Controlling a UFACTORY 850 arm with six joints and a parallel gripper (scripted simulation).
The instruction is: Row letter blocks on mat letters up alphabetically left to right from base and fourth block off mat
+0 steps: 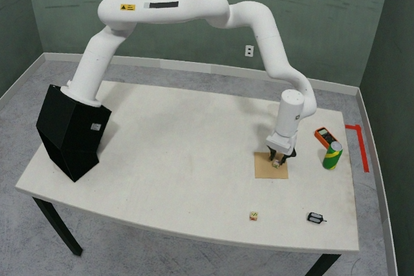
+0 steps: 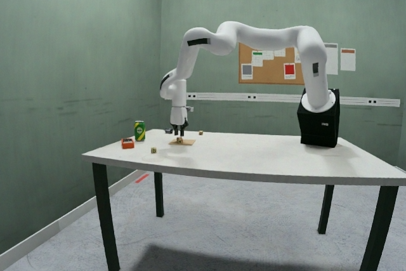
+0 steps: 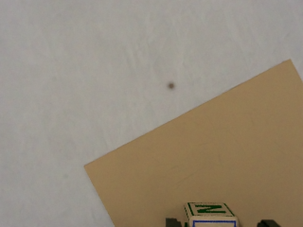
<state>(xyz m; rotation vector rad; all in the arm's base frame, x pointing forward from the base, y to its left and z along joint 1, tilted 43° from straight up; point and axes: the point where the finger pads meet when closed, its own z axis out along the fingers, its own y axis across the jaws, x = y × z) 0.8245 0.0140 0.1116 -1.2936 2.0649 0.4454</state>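
Now: the tan mat 20 mm behind my hand and 60 mm below it. Also, from my hand: yellow can: 240 mm ahead, 60 mm to the left, 10 mm above; then orange multimeter: 230 mm ahead, 200 mm to the left, 40 mm below; then small black object: 190 mm ahead, 240 mm to the right, 40 mm below.
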